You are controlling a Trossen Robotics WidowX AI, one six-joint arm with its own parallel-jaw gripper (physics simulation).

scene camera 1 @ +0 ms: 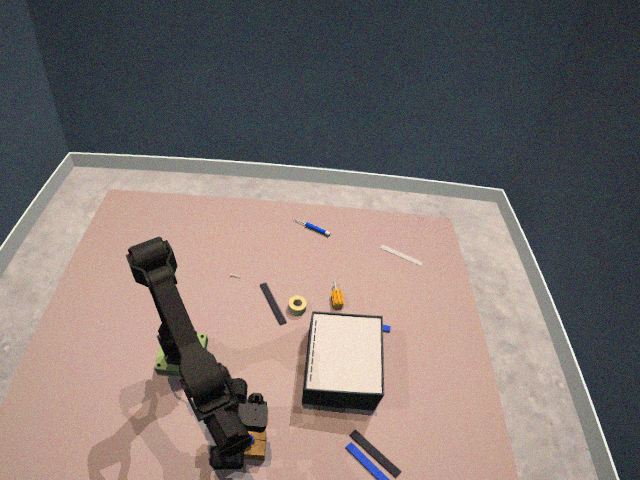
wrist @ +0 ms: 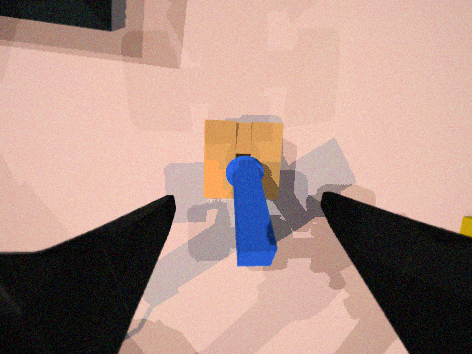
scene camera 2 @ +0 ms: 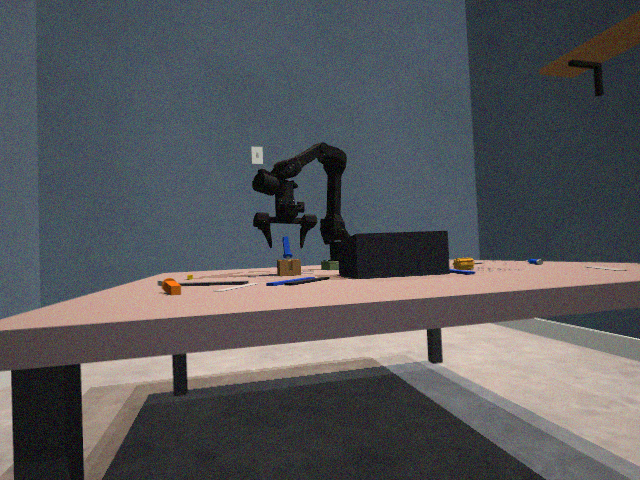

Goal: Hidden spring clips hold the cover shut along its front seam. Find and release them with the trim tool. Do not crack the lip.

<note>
My gripper is open, with nothing in its grasp. Also in view: a blue trim tool. Also in view: an orange block and a cover.
My gripper shows as well in the wrist view and in scene camera 2.
</note>
